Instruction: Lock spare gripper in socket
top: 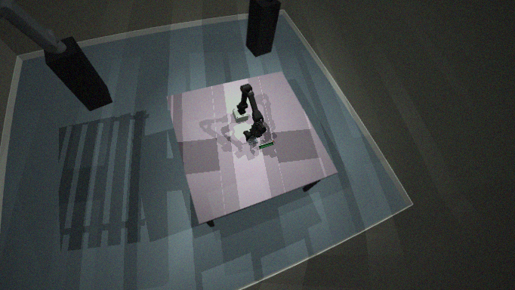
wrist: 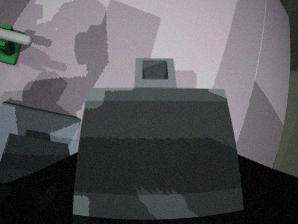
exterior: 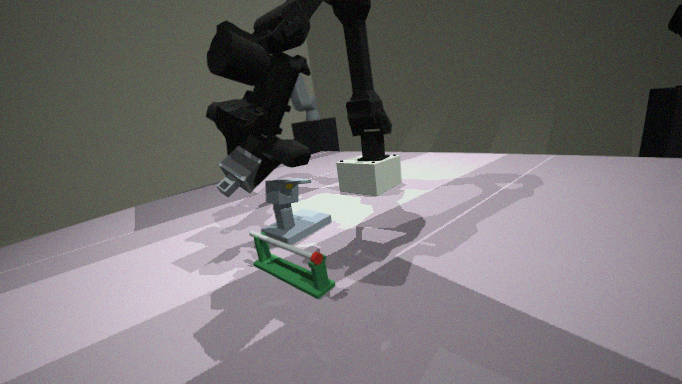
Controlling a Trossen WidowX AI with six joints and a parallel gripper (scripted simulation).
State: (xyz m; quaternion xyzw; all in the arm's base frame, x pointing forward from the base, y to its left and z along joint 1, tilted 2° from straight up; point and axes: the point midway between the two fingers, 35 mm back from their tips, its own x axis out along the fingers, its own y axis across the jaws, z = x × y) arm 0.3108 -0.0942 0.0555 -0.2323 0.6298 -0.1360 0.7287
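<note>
Now: the green cradle 150 mm to the left of my gripper tip, 90 mm below it and 80 mm ahead of it. Round my gripper tip: spare gripper: 10 mm to the left, 10 mm above; grey mount: 70 mm to the left, 60 mm below, 40 mm behind.
</note>
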